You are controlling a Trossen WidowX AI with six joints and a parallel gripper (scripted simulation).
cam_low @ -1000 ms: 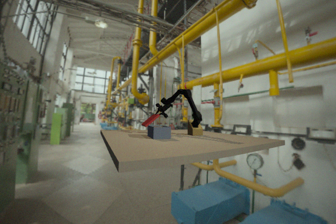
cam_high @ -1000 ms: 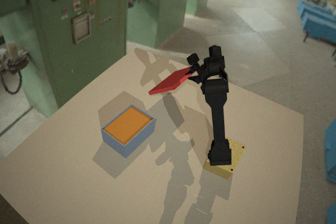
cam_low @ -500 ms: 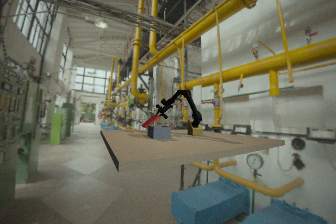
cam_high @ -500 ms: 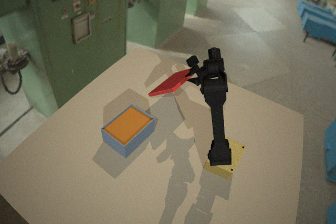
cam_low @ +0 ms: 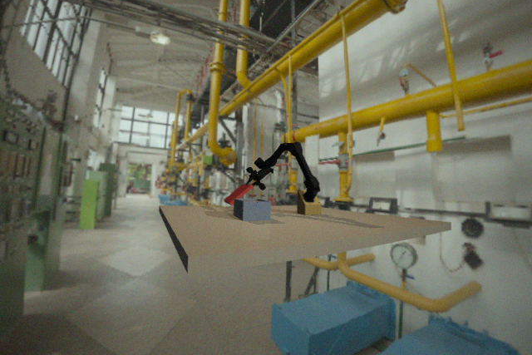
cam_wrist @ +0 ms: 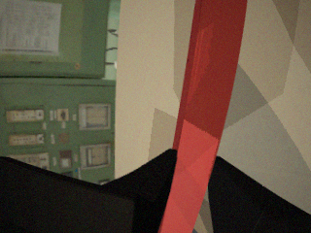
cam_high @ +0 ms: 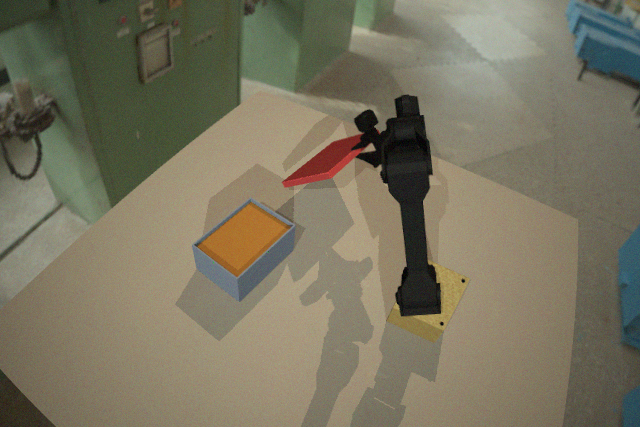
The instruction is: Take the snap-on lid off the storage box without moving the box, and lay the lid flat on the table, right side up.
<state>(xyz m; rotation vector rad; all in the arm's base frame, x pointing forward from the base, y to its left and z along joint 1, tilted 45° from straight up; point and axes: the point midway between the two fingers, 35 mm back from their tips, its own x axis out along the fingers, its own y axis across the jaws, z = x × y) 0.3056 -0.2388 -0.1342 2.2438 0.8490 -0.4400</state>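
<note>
The lid lies 60 mm ahead of my gripper tip, 50 mm below it and 10 mm to the right of it. From my gripper tip the other things lie so: storage box 350 mm to the left, 120 mm below, 90 mm ahead.
</note>
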